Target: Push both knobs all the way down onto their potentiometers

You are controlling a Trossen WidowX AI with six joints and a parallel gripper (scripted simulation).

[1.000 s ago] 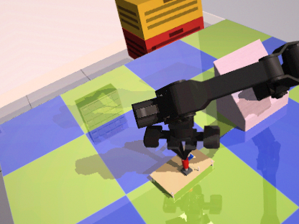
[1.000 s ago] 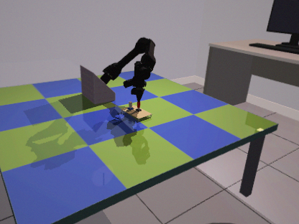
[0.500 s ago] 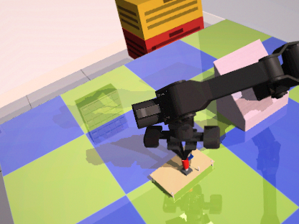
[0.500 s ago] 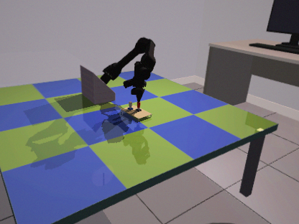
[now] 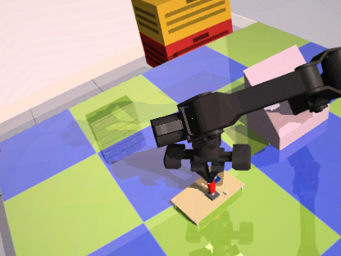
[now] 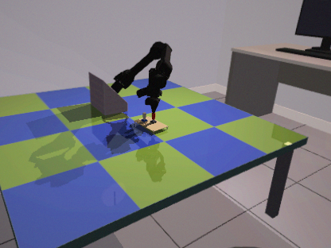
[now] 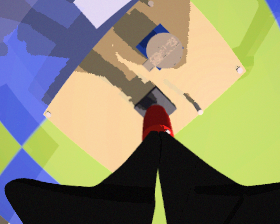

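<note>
Right now the red knob is 1 cm below my gripper tip.
</note>
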